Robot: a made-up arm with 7 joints. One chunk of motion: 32 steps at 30 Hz.
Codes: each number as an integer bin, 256 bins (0 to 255) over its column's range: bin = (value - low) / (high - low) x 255, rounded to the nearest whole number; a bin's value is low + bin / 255 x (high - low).
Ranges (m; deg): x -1.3..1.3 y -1.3..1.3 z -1.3..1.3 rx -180..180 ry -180..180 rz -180..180
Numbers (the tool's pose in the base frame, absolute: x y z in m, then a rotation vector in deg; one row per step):
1: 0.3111 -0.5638 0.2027 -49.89 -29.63 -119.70
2: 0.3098 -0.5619 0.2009 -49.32 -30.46 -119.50
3: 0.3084 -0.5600 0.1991 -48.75 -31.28 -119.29
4: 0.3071 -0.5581 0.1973 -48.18 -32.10 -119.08
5: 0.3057 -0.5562 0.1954 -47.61 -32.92 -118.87
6: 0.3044 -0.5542 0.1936 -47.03 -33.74 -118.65
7: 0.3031 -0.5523 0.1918 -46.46 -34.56 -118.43
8: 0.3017 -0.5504 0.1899 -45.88 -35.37 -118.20
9: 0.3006 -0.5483 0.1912 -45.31 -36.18 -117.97
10: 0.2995 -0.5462 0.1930 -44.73 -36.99 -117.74
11: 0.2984 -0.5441 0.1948 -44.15 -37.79 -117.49
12: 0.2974 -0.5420 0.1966 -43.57 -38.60 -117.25
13: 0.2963 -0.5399 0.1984 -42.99 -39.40 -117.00
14: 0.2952 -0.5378 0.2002 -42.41 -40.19 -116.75
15: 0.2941 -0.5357 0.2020 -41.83 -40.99 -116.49
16: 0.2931 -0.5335 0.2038 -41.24 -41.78 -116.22
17: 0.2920 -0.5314 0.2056 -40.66 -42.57 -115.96
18: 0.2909 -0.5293 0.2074 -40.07 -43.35 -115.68
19: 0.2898 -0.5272 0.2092 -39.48 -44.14 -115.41
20: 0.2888 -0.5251 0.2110 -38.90 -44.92 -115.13
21: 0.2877 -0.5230 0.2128 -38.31 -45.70 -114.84
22: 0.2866 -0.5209 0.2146 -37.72 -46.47 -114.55
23: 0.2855 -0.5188 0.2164 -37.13 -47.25 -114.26
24: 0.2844 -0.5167 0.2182 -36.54 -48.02 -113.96
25: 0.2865 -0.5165 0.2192 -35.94 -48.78 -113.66
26: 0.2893 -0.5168 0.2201 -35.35 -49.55 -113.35
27: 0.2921 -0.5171 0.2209 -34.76 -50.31 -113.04
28: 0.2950 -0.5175 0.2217 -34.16 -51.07 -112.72
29: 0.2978 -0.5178 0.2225 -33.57 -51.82 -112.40
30: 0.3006 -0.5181 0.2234 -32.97 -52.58 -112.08
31: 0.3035 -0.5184 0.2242 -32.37 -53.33 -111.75
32: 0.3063 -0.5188 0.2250 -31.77 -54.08 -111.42
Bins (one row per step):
1: 158 72 147 92 107 43
2: 158 72 147 93 106 43
3: 158 73 147 93 105 43
4: 158 73 147 93 105 43
5: 157 73 147 94 104 43
6: 157 73 146 94 104 43
7: 157 73 146 95 103 44
8: 157 74 146 95 102 44
9: 157 74 146 95 102 44
10: 157 74 146 96 101 44
11: 157 74 147 96 101 44
12: 157 74 147 97 100 44
13: 157 75 147 97 100 45
14: 156 75 147 97 99 45
15: 156 75 147 98 98 45
16: 156 75 147 98 98 45
17: 156 75 148 99 97 45
18: 156 76 148 99 97 46
19: 156 76 148 100 96 46
20: 156 76 148 100 96 46
21: 156 76 148 100 95 46
22: 156 76 149 101 95 46
23: 156 77 149 101 94 47
24: 155 77 149 102 93 47
25: 156 77 149 102 93 47
26: 156 77 149 102 92 47
27: 156 77 149 103 92 47
28: 156 77 149 103 91 48
29: 157 77 149 104 91 48
30: 157 77 149 104 90 48
31: 157 77 149 105 90 48
32: 158 77 150 105 89 49

